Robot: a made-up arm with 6 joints.
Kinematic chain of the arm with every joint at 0, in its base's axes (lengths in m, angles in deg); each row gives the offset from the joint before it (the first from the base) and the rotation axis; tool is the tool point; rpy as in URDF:
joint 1: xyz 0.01 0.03 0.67 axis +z
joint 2: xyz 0.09 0 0 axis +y
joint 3: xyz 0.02 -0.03 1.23 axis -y
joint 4: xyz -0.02 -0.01 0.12 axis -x
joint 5: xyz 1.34 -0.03 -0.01 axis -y
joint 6: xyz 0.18 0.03 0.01 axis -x
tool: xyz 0 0.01 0.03 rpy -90.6 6.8 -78.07
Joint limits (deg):
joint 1: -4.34..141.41
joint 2: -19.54..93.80
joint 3: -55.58..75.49
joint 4: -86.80..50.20
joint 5: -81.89..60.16
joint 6: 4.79..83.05
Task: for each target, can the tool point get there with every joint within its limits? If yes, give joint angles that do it. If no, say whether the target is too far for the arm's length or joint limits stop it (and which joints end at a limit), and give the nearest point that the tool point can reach.
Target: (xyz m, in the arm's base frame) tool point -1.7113 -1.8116 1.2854
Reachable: no: joint limits stop it (at a limit: joint 1, joint 2, joint 3, joint 5, joint 6) | nearest point -0.7451 0.4418 1.1229 | short by 2.457 m
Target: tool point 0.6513 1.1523 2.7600
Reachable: yes | joints 64.56 0.73 27.28 -31.03 43.73 16.23
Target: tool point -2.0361 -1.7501 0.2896
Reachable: no: joint limits stop it (at a limit: joint 1, joint 3, joint 5, joint 6) | nearest point -0.6509 0.3670 0.0628 | short by 2.540 m
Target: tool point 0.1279 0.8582 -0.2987
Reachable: yes | joints 79.71 67.10 -40.42 -32.64 -37.06 33.04
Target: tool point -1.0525 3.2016 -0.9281
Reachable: no: too far | nearest point -0.7941 2.4301 -0.3279 | short by 1.011 m
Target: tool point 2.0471 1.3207 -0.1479
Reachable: yes | joints 34.40 81.20 30.93 -36.75 28.29 23.31
